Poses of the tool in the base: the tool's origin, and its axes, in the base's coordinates. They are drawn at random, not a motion.
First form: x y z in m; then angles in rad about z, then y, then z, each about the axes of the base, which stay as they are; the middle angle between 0 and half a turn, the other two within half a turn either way.
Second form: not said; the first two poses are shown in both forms.
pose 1, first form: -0.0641 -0.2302 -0.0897 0.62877 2.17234 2.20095
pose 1, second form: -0.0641 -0.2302 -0.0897 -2.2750 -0.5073 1.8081
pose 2, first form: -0.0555 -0.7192 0.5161 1.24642 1.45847 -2.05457
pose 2, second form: -0.0555 -0.7192 0.5161 1.4441 -0.4805 -0.3832
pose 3, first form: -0.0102 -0.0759 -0.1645 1.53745 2.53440 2.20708
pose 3, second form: -0.0102 -0.0759 -0.1645 -2.6320 -0.3459 2.5629
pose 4, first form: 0.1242 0.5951 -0.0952 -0.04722 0.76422 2.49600
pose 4, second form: 0.1242 0.5951 -0.0952 -0.5231 -0.5856 2.2877
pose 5, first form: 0.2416 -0.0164 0.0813 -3.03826 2.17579 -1.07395
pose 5, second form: 0.2416 -0.0164 0.0813 2.2373 0.4029 1.3750
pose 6, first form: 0.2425 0.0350 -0.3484 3.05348 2.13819 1.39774
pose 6, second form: 0.2425 0.0350 -0.3484 -2.1450 0.1457 -1.5652
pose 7, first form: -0.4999 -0.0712 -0.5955 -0.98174 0.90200 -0.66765
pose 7, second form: -0.4999 -0.0712 -0.5955 0.6646 0.6638 -1.8861
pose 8, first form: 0.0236 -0.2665 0.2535 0.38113 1.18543 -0.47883
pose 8, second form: 0.0236 -0.2665 0.2535 0.8489 0.9657 -0.5629
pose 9, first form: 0.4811 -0.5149 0.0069 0.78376 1.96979 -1.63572
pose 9, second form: 0.4811 -0.5149 0.0069 1.9705 -0.0598 -0.7618
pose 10, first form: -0.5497 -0.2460 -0.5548 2.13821 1.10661 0.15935
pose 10, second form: -0.5497 -0.2460 -0.5548 -0.3069 1.0819 2.4829
